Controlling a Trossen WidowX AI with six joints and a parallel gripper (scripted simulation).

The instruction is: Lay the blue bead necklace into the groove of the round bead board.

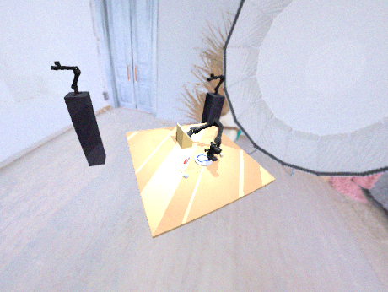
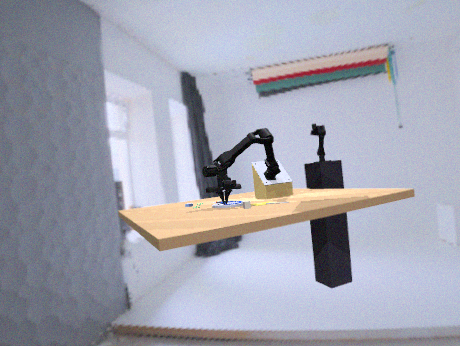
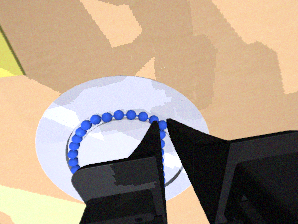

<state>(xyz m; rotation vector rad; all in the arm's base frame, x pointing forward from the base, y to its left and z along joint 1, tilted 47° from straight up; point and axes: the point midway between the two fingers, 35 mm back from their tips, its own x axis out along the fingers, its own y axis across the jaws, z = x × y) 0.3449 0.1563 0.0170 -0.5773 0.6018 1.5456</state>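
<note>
The round bead board is 5 cm to the right of my gripper tip, 4 cm behind it and 1 cm below it. The rest, counted from my gripper tip: yellow flat piece: 17 cm behind, 11 cm to the left, 2 cm below; then red-and-grey object: 23 cm to the right, 7 cm behind, 1 cm below; then white cylinder: 19 cm to the left, 4 cm behind.
</note>
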